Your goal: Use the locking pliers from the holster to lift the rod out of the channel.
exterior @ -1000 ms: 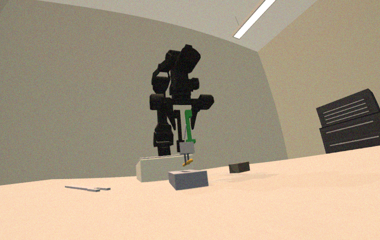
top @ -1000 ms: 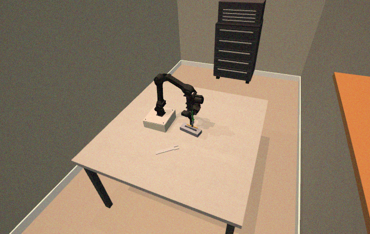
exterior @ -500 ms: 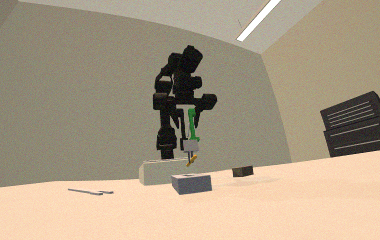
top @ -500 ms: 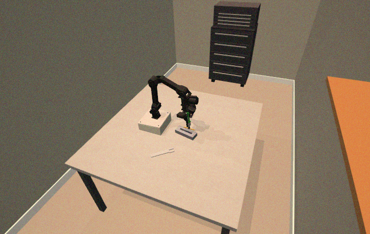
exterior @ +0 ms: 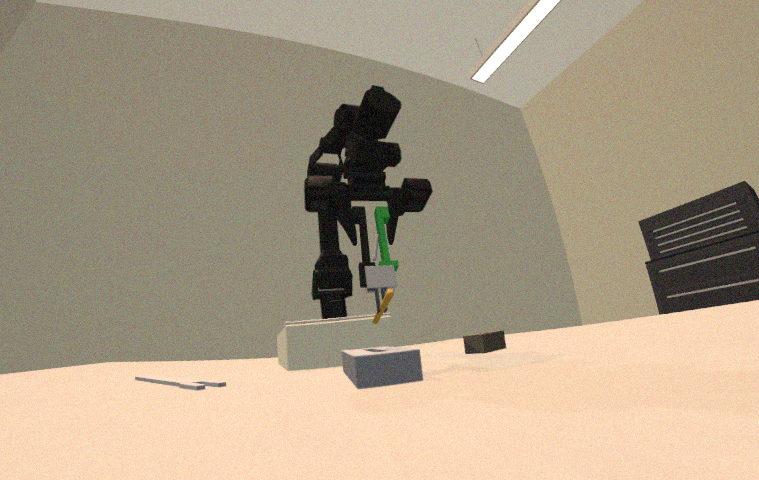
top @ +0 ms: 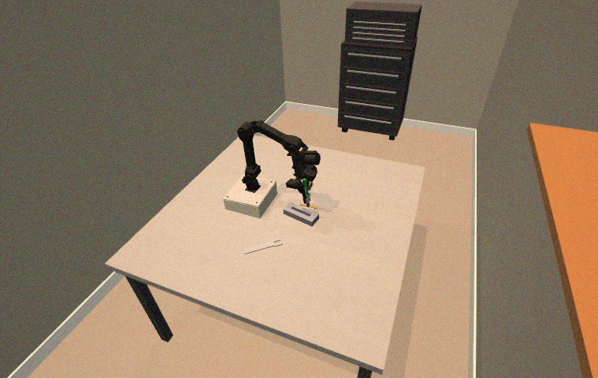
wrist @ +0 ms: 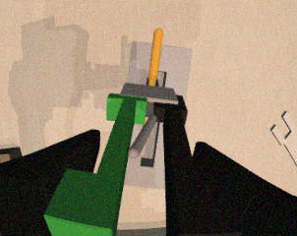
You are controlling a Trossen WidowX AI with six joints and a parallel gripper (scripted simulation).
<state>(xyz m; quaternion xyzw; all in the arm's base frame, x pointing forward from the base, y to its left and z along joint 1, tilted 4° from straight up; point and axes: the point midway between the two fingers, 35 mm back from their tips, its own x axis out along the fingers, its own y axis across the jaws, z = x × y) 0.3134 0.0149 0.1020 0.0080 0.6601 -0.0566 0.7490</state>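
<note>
The orange rod lies 20 mm ahead of my gripper tip and 90 mm below it. Round my gripper tip: grey release lever (10 mm below); then black handle (20 mm to the right); then grey channel block (20 mm behind, 10 mm to the right, 160 mm below).
</note>
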